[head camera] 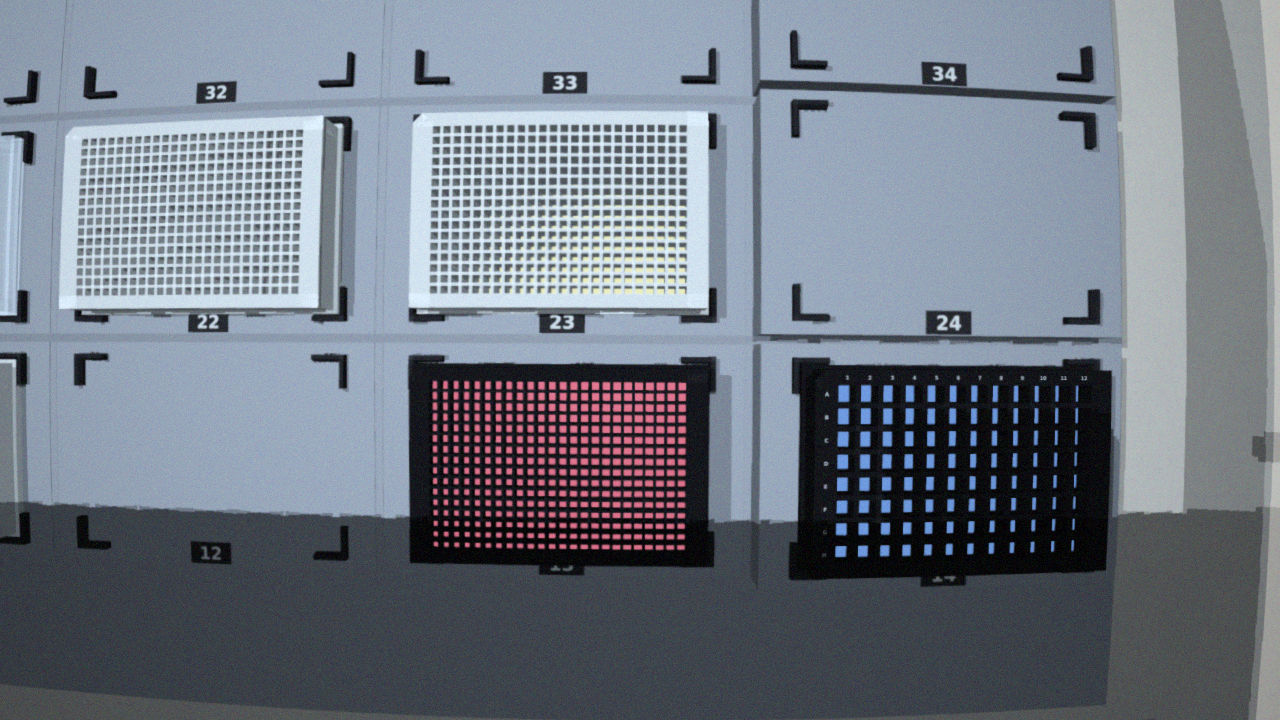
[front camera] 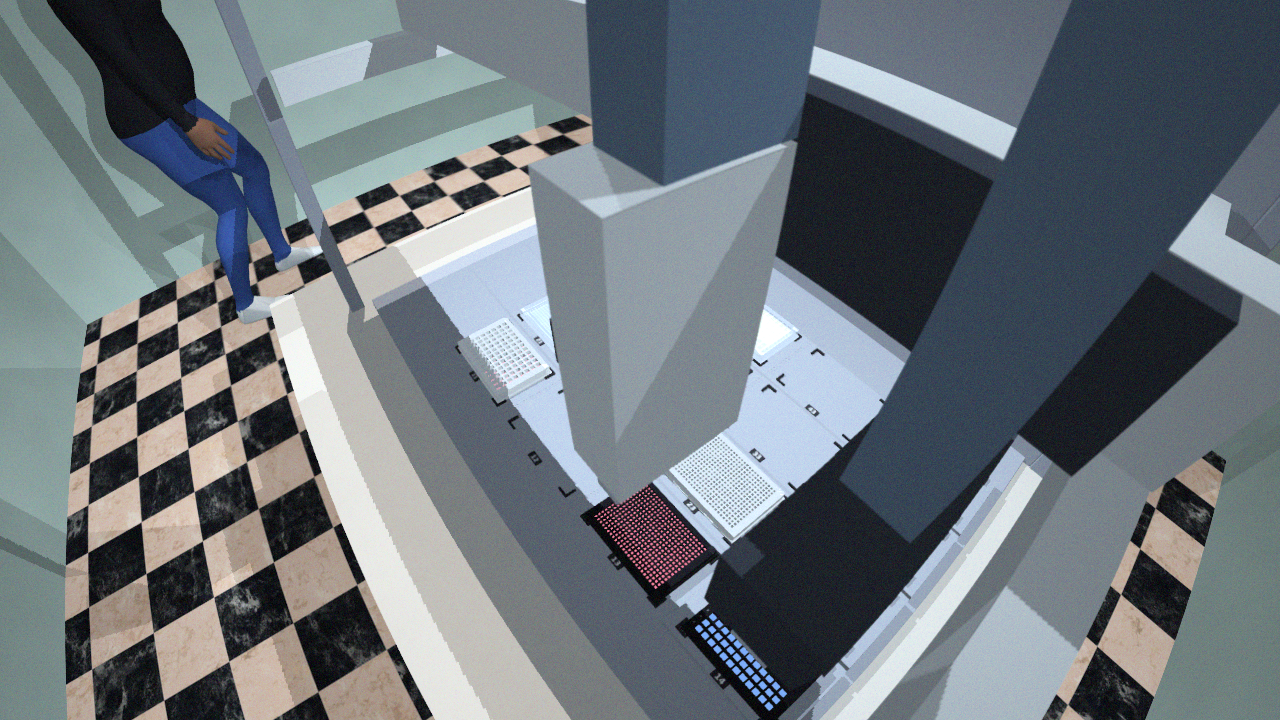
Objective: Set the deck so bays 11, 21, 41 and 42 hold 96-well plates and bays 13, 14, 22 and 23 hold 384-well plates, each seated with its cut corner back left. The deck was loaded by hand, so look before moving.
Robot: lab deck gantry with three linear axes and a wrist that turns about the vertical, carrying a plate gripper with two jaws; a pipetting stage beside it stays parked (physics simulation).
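Places are measured from the robot's base along level axes (x back, y right, z up), in millimetres.
Pixels of known places: robot's base, link origin: (front camera: 458,348).
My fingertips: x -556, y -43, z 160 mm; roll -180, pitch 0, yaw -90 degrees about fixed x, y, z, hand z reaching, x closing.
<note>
For each thing: its top centre in the pictures, then the offset to it from my fingertips. "pt": a spot on its surface instead.
- black 96-well plate with blue wells, top centre: (head camera: 967,473) (front camera: 757,644) dx +0, dy +0, dz -131 mm
- black 384-well plate with pink wells, top centre: (head camera: 556,467) (front camera: 649,532) dx +164, dy +0, dz -145 mm
- bay 23, surface spot: (head camera: 559,210) (front camera: 722,478) pt dx +163, dy -106, dz -146 mm
- bay 22, surface spot: (head camera: 192,214) pt dx +325, dy -107, dz -146 mm
- white 96-well plate, top centre: (front camera: 501,353) dx +492, dy +0, dz -145 mm
- bay 21, surface spot: (head camera: 8,223) pt dx +429, dy -107, dz -154 mm
My gripper (front camera: 792,586) is a dark body under the blue mast in the front view, raised over bay 14; I take it as open and empty, its jaws lost in black. A black 96-well plate with blue wells (front camera: 738,660) (head camera: 953,472) sits in bay 14, row A at the back and column 1 left. A black 384-well plate with pink wells (front camera: 653,540) (head camera: 561,465) sits in bay 13; its cut corner is unclear. White 384-well plates sit in bay 23 (front camera: 726,483) (head camera: 559,210) and bay 22 (head camera: 192,214), cut corners back left. A white 96-well plate (front camera: 507,356) sits in bay 11.
Pale plates show partly in bay 21 (front camera: 537,315) (head camera: 8,223) and near the back of the deck (front camera: 776,331). The parked grey pipetting stage (front camera: 671,313) hides the middle of the deck in the front view. A person (front camera: 210,161) stands outside, left of the deck.
</note>
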